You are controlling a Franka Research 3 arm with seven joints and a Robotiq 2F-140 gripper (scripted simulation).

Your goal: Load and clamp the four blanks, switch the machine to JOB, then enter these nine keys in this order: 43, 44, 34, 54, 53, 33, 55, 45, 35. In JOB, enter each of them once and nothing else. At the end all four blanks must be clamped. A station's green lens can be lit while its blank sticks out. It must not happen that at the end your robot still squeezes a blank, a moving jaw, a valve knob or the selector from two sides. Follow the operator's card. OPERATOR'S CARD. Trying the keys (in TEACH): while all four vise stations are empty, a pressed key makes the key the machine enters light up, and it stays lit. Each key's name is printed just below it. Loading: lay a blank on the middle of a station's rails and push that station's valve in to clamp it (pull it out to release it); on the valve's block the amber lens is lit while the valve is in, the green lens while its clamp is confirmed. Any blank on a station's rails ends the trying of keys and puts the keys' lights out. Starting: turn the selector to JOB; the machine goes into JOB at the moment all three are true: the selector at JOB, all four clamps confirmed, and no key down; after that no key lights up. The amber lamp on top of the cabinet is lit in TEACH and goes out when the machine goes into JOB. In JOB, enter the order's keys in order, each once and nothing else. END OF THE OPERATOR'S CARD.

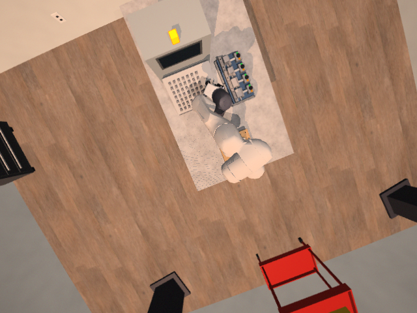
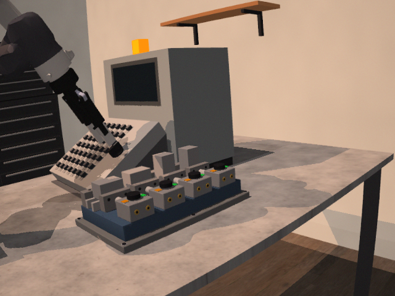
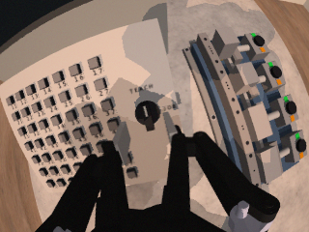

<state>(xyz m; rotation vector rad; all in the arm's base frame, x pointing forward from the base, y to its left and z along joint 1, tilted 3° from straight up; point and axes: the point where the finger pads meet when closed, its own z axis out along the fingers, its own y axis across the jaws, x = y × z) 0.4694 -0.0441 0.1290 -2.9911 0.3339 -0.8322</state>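
Now: hand 4 cm short of the black selector knob, 1 cm to the left of it and 5 cm above it. The rest, counted from my hand: keypad: 8 cm ahead, 10 cm to the left, 10 cm below.
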